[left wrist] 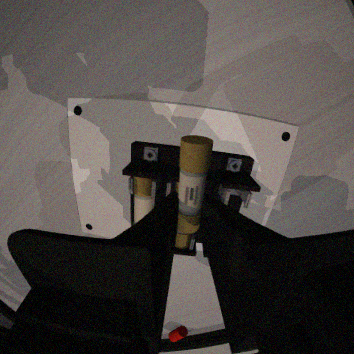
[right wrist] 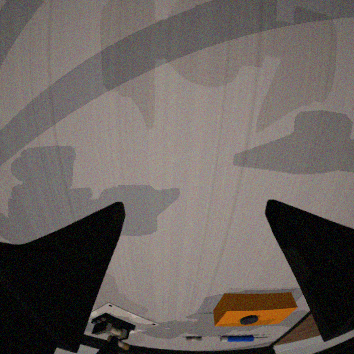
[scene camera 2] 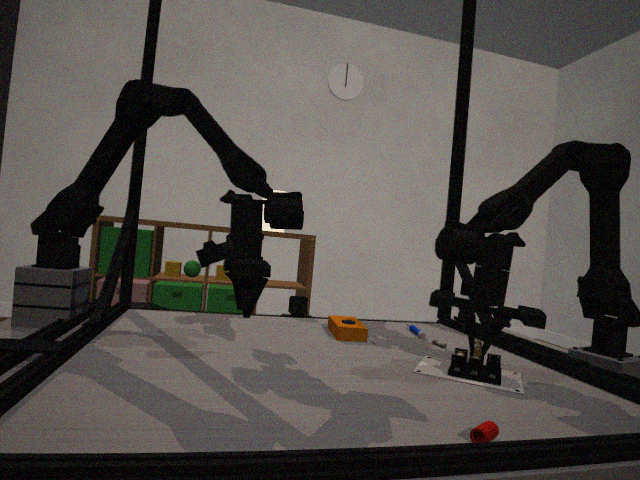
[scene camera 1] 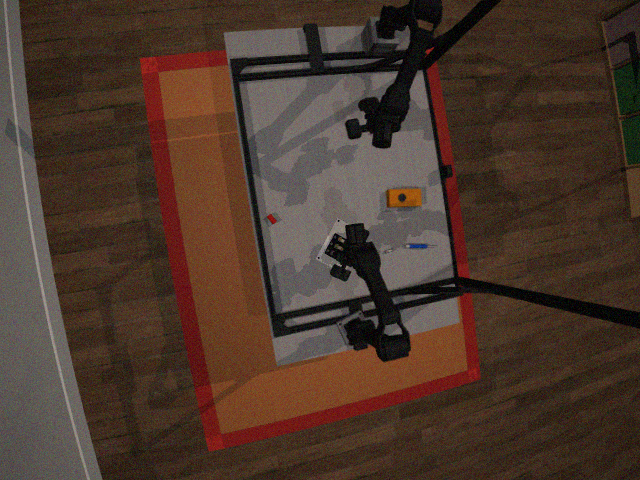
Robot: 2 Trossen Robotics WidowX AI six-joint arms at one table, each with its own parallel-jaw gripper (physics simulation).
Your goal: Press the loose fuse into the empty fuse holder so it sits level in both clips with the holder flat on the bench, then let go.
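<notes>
The black fuse holder sits on a white plate that lies flat on the bench. In the left wrist view its left slot holds a fuse, a gold end shows in the middle slot, and the right slot's clips are empty. My left gripper is shut on the loose fuse, a cream tube with gold caps. It appears above the middle slot, left of the empty clips. My right gripper is open, high above the bench.
An orange block with a dark round spot, a blue-handled screwdriver and a small grey part lie beyond the holder. A red cylinder lies near the frame's edge.
</notes>
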